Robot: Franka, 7 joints.
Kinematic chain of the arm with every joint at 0, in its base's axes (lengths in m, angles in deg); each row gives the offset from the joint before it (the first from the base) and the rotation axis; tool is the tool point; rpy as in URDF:
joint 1: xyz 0 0 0.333 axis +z
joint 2: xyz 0 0 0 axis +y
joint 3: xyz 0 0 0.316 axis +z
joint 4: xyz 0.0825 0 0 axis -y
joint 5: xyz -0.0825 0 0.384 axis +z
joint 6: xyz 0 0 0 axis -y
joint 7: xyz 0.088 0 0 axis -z
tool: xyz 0 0 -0.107 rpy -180 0 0
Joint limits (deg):
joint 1: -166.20..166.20
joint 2: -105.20..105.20
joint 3: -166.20..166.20
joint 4: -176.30..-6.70
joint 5: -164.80..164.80
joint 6: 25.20..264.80
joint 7: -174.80..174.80
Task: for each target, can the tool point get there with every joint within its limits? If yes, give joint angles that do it. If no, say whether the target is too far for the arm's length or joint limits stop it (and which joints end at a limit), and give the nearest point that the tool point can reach.
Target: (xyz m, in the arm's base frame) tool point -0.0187 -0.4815 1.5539
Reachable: no: too far | nearest point -0.0122 -0.3147 1.1310 | short by 0.455 m
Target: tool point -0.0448 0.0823 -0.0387
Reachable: yes | joints -134.34 75.10 -18.88 -153.62 47.56 123.99 -146.59
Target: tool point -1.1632 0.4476 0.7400
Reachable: no: too far | nearest point -0.7611 0.2929 0.5993 | short by 0.453 m
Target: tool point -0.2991 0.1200 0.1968
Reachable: yes | joints -126.19 -34.46 -88.94 -162.06 120.22 148.79 97.72
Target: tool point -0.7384 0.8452 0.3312
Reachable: no: too far | nearest point -0.5644 0.6461 0.3316 | short by 0.264 m
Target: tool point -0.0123 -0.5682 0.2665
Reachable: yes | joints -75.23 17.69 -20.63 -126.01 121.03 118.89 -7.24
